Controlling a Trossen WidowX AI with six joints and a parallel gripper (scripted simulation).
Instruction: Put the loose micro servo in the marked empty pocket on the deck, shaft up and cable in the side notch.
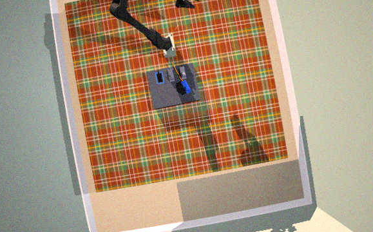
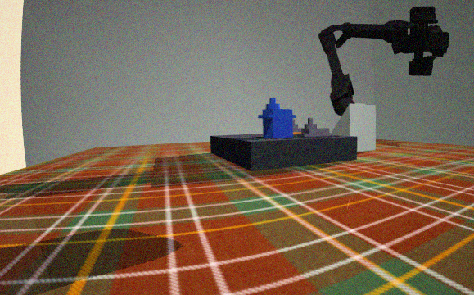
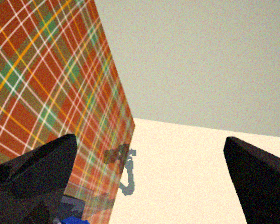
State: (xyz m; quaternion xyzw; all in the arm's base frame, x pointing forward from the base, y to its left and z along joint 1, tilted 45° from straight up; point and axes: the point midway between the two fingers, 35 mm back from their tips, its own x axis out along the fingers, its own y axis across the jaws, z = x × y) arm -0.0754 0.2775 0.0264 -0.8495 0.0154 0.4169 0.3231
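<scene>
The dark grey robot deck lies 370 mm ahead of my gripper tip, 260 mm to the right of it and 260 mm below it.
</scene>
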